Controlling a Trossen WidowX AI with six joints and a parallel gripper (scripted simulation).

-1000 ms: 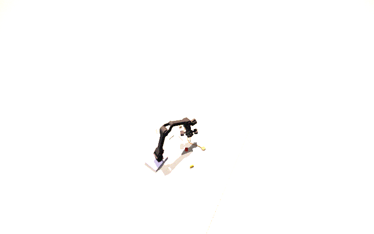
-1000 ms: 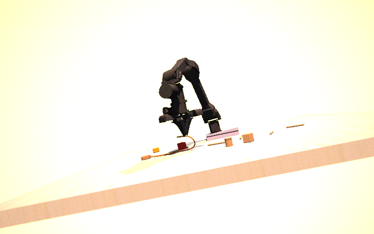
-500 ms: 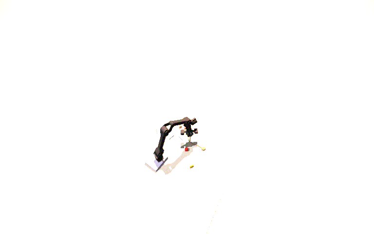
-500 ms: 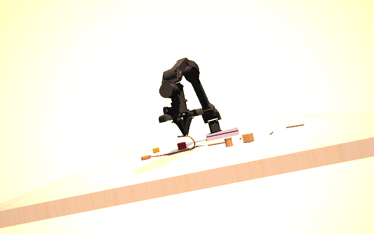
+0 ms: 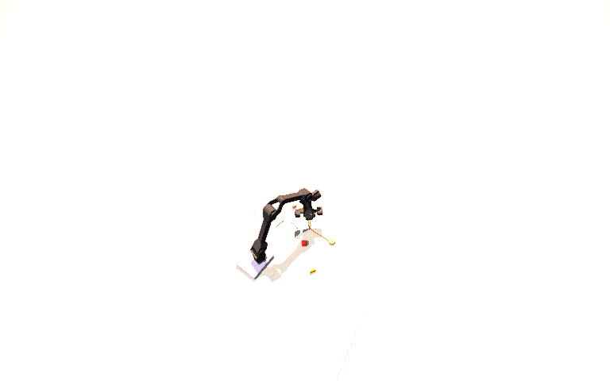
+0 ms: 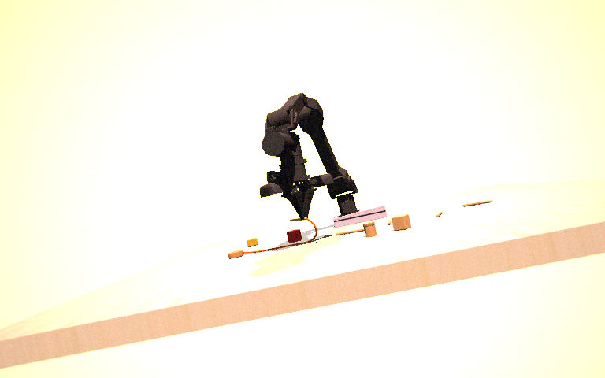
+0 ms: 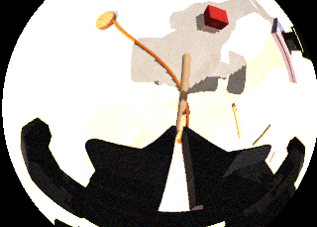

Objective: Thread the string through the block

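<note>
My gripper tip is now 140 mm past the red block, 80 mm to the left of it and 50 mm above it. From my gripper tip the other things lie so: short wooden cylinder 160 mm to the left, 60 mm ahead, 50 mm below; then thin wooden stick 10 mm to the right, 10 mm behind; then round wooden button 200 mm to the right, 60 mm below, 10 mm behind.
</note>
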